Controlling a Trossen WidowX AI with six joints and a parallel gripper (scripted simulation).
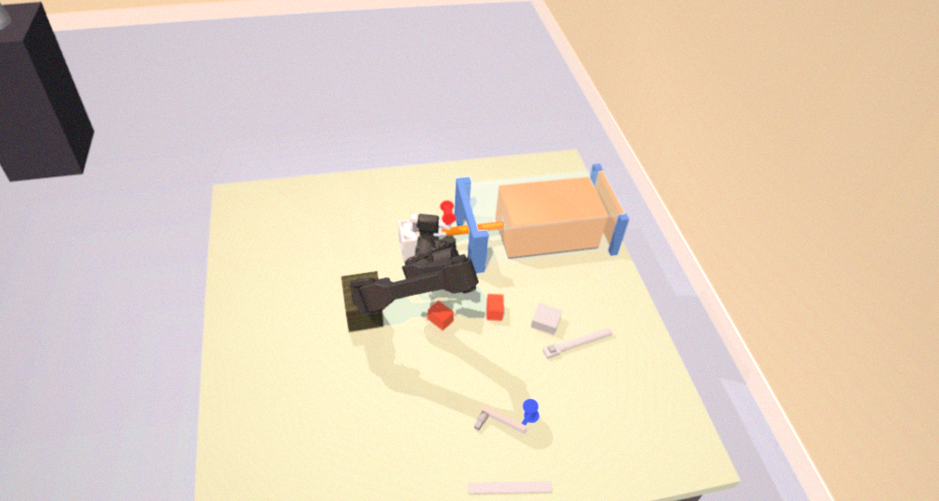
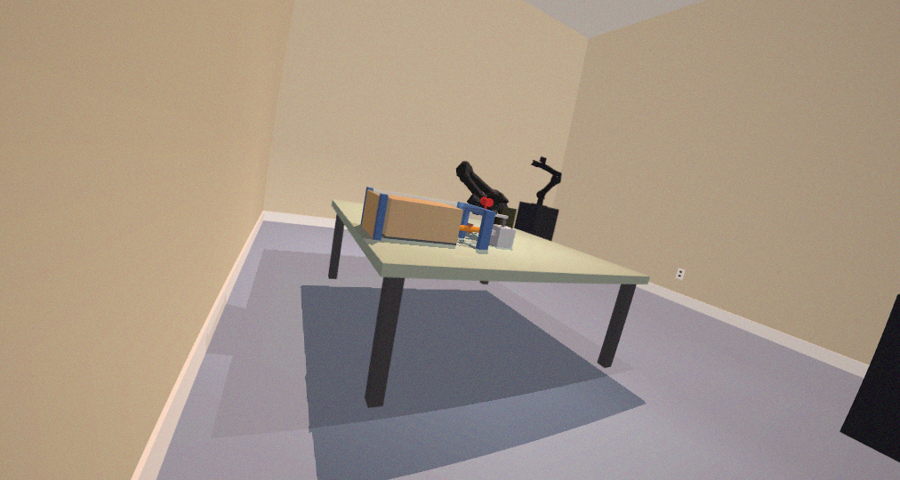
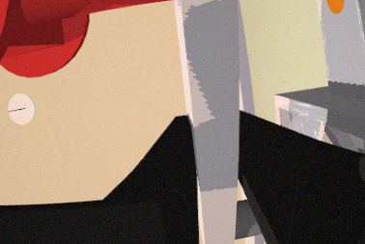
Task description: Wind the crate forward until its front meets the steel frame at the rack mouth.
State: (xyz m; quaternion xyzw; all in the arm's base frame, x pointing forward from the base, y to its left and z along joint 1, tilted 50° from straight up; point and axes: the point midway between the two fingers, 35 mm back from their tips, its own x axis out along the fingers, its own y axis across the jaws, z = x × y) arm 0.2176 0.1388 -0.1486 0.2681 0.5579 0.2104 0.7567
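Right now the red spool grip is 4 cm ahead of my gripper tip, 3 cm to the right of it and 4 cm above it. The rest, counted from my gripper tip: winch 6 cm behind, 10 cm below; blue steel frame 11 cm ahead, 1 cm to the left, 3 cm below; red-knobbed handle 1 cm ahead, 1 cm to the right, 1 cm above.
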